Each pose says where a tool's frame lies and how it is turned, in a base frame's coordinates. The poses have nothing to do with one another.
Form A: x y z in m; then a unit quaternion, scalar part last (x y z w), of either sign.
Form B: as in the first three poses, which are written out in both.
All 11 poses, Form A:
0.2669 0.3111 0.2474 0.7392 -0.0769 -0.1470 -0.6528
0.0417 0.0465 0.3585 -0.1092 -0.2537 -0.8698 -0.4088
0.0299 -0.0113 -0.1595 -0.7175 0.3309 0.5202 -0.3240
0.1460 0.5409 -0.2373 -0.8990 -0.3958 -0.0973 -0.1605
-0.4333 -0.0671 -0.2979 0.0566 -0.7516 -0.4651 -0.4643
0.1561 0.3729 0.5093 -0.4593 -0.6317 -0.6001 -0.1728
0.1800 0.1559 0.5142 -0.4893 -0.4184 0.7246 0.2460
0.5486 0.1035 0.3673 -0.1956 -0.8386 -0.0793 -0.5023
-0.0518 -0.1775 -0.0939 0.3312 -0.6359 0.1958 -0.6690
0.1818 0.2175 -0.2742 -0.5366 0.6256 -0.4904 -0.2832
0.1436 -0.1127 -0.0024 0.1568 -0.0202 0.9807 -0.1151
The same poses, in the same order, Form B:
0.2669 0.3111 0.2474 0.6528 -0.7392 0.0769 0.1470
0.0417 0.0465 0.3585 0.4088 0.1092 0.2537 0.8698
0.0299 -0.0113 -0.1595 0.3240 0.7175 -0.3309 -0.5202
0.1460 0.5409 -0.2373 0.1605 0.8990 0.3958 0.0973
-0.4333 -0.0671 -0.2979 0.4643 -0.0566 0.7516 0.4651
0.1561 0.3729 0.5093 0.1728 0.4593 0.6317 0.6001
0.1800 0.1559 0.5142 0.2460 -0.4893 -0.4184 0.7246
0.5486 0.1035 0.3673 0.5023 0.1956 0.8386 0.0793
-0.0518 -0.1775 -0.0939 0.6690 -0.3312 0.6359 -0.1958
0.1818 0.2175 -0.2742 0.2832 0.5366 -0.6256 0.4904
0.1436 -0.1127 -0.0024 0.1151 -0.1568 0.0202 -0.9807

